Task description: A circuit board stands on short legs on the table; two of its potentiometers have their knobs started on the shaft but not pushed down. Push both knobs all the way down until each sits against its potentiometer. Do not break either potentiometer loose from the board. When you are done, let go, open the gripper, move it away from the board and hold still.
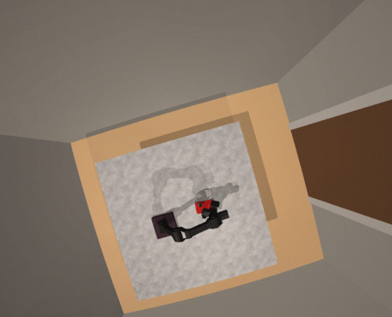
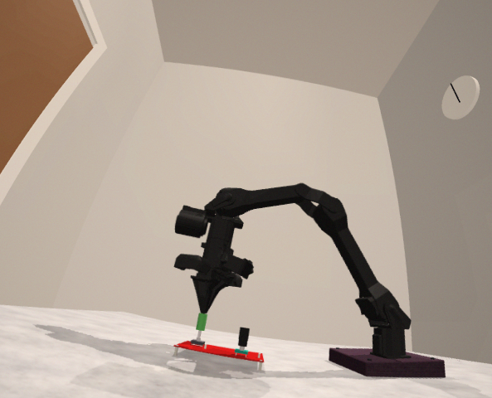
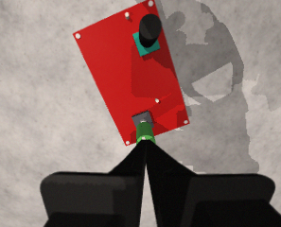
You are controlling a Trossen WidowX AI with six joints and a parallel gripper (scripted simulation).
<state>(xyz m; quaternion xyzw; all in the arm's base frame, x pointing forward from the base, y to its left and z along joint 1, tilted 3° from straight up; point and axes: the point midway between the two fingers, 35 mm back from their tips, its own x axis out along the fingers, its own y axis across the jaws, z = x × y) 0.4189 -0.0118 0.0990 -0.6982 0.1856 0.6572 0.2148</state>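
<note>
Now: the black knob 8 cm behind my gripper tip, 5 cm to the left of it and 3 cm below it. Round my gripper tip: green knob 1 cm below.
</note>
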